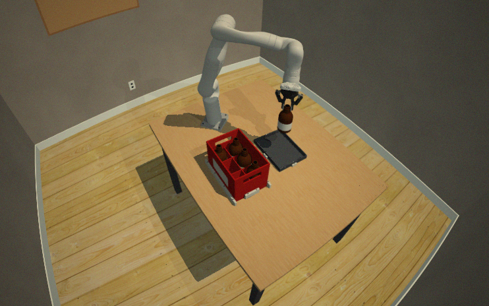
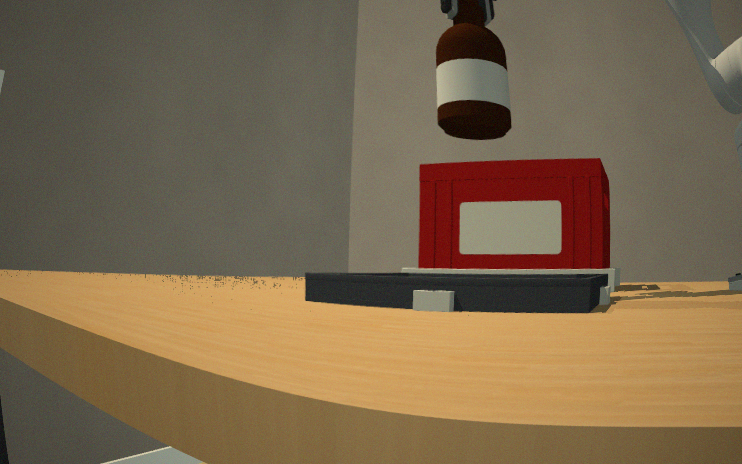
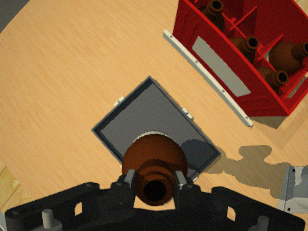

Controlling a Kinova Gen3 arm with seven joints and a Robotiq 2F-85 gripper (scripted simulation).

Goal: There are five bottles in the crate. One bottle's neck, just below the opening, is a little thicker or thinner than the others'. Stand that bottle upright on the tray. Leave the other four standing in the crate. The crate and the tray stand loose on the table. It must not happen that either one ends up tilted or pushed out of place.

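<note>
Now: the dark grey tray 30 cm below my hand. The rest, counted from my hand: red crate (7 cm ahead, 29 cm to the right, 23 cm below); glass bottle (15 cm ahead, 23 cm to the right, 22 cm below).
</note>
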